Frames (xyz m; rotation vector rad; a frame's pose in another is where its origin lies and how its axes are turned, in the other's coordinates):
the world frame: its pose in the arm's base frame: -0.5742 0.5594 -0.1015 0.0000 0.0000 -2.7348
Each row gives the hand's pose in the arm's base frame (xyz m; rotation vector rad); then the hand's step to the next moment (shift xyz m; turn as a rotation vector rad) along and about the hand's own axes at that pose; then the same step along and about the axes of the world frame.
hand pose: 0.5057 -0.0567 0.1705 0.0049 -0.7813 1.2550
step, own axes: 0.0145 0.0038 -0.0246 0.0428 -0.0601 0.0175
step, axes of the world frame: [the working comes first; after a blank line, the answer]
step, axes of the arm's base frame: 0.0110 0.0236 -0.0122 0.0457 0.0081 0.0600

-0.0195 -0.0174 -0.0122 -0.0452 0.0106 0.0600
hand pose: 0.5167 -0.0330 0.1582 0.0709 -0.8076 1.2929
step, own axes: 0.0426 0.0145 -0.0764 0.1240 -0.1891 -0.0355
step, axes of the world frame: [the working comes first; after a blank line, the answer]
step, axes of the arm's base frame: 0.0269 0.0759 -0.0372 0.1877 0.0598 0.1165

-0.0547 -0.0590 -0.0372 -0.1961 0.0193 0.1165
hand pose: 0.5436 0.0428 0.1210 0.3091 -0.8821 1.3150
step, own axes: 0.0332 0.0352 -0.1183 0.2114 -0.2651 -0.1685
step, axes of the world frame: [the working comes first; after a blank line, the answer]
step, axes of the arm's base frame: 0.0127 0.1105 -0.0630 0.3085 0.1883 0.1128

-0.0554 -0.0964 -0.0630 -0.3579 -0.0508 0.1128
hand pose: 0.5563 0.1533 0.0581 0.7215 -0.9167 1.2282
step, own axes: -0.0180 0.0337 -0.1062 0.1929 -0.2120 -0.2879
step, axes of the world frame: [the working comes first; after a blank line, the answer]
step, axes of the arm's base frame: -0.0142 0.0903 -0.0662 0.2778 0.2937 0.0397

-0.0227 -0.0886 -0.0662 -0.3714 -0.1599 0.0397
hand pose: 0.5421 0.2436 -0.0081 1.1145 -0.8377 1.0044
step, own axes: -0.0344 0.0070 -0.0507 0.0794 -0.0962 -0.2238
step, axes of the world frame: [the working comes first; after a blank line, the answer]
step, axes of the arm's base frame: -0.0157 0.0426 -0.0418 0.1277 0.2218 -0.0123

-0.0024 -0.0453 -0.0418 -0.2051 -0.1531 -0.0123
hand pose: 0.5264 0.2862 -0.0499 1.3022 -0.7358 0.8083
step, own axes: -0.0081 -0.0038 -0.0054 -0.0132 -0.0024 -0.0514
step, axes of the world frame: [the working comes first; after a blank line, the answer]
step, axes of the arm's base frame: -0.0010 0.0043 -0.0095 -0.0041 0.0495 -0.0188

-0.0008 -0.0043 -0.0095 -0.0158 -0.0471 -0.0188
